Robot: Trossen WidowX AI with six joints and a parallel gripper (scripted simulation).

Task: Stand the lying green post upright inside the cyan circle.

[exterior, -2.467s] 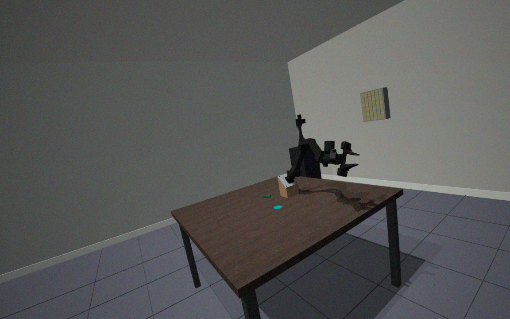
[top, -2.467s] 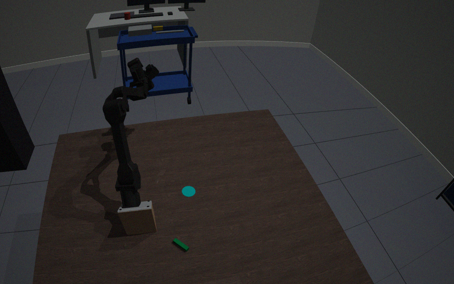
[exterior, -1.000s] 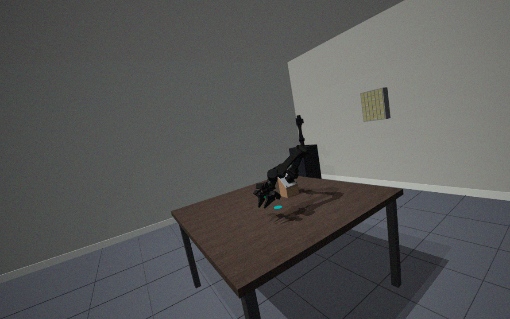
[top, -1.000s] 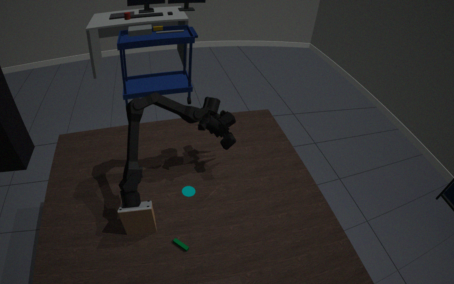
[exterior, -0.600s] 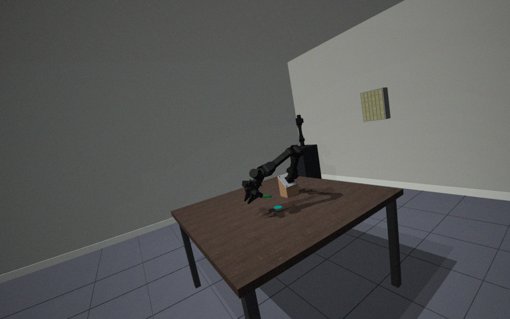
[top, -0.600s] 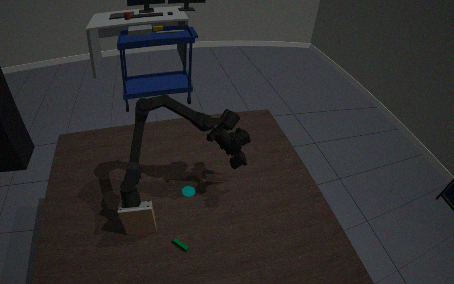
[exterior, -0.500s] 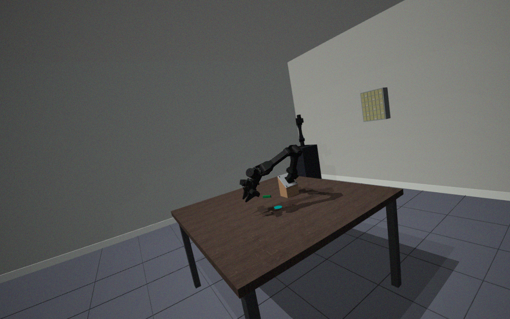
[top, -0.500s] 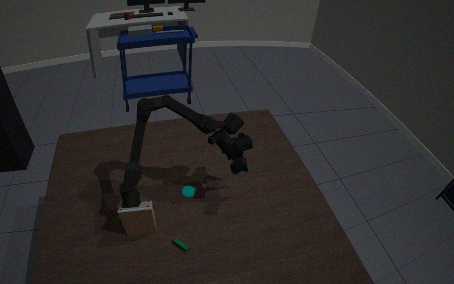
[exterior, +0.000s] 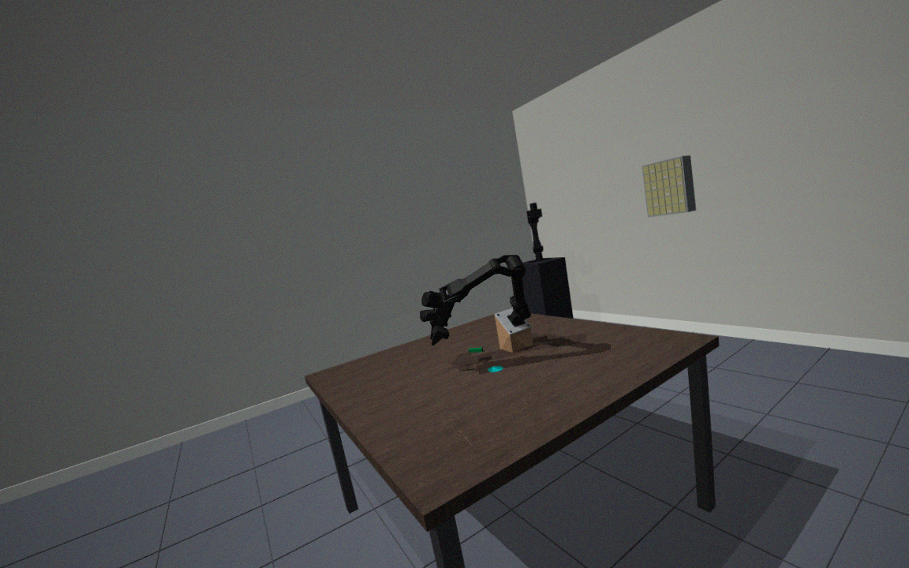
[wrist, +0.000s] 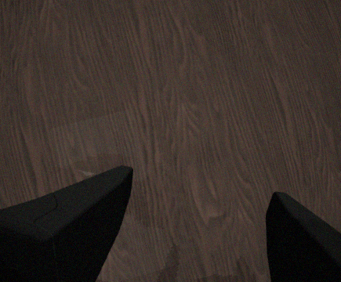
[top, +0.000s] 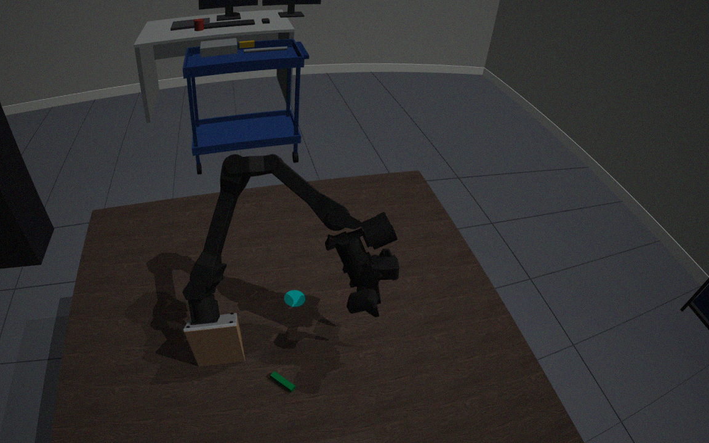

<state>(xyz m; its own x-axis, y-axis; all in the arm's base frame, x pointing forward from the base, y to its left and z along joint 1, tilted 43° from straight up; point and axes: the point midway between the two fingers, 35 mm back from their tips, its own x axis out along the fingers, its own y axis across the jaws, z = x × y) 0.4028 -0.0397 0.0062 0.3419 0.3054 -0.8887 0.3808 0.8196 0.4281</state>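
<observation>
Right now the green post is 250 mm behind my gripper tip, 130 mm below it and 90 mm to the right of it. From my gripper tip the other things lie so: cyan circle: 170 mm to the left, 170 mm behind, 140 mm below.
</observation>
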